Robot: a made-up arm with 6 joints.
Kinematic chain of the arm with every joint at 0, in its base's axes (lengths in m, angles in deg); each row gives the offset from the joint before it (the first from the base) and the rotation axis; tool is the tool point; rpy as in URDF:
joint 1: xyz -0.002 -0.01 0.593 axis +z
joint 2: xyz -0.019 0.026 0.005 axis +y
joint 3: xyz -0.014 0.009 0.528 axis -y
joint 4: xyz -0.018 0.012 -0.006 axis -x
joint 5: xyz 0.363 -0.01 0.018 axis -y
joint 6: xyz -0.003 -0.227 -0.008 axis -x
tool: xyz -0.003 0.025 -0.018 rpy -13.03 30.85 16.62
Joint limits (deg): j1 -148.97..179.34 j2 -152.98..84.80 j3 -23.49..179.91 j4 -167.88..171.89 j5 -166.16..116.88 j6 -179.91..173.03
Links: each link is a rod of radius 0.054 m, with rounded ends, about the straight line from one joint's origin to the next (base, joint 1, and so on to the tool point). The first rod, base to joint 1, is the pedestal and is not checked.
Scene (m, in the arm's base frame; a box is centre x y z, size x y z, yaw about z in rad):
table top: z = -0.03
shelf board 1: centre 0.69 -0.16 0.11 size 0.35 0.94 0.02 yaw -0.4
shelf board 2: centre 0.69 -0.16 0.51 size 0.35 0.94 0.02 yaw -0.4
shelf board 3: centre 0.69 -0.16 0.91 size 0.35 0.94 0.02 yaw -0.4
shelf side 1: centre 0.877 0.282 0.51 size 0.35 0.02 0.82 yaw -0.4
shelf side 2: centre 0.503 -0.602 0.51 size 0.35 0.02 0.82 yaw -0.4
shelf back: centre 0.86 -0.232 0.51 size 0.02 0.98 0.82 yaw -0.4
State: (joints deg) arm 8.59 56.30 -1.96 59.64 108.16 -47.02
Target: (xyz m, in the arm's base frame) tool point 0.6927 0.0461 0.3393
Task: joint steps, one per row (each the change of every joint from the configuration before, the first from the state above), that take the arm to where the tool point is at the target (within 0.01 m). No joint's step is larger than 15 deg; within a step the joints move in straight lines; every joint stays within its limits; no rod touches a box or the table.
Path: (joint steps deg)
1: 6.91 -3.58 -5.38 -12.70 -0.26 -0.87
2: 6.91 -3.58 -5.38 -12.69 -0.26 -0.87
3: 6.92 -3.58 -5.39 -12.70 -0.26 -0.87
4: 6.91 -3.59 -5.38 -12.69 -0.25 -0.87
5: 0.43 13.26 0.00 0.99 0.05 0.63
6: 0.43 13.25 0.00 0.98 0.06 0.64
7: 0.42 13.25 0.00 0.99 0.06 0.63
8: -7.33 0.17 4.51 12.15 0.27 0.69
9: -7.33 0.17 4.50 12.15 0.27 0.69
10: -7.33 0.16 4.51 12.15 0.27 0.69
11: -7.33 0.17 4.50 12.15 0.27 0.70

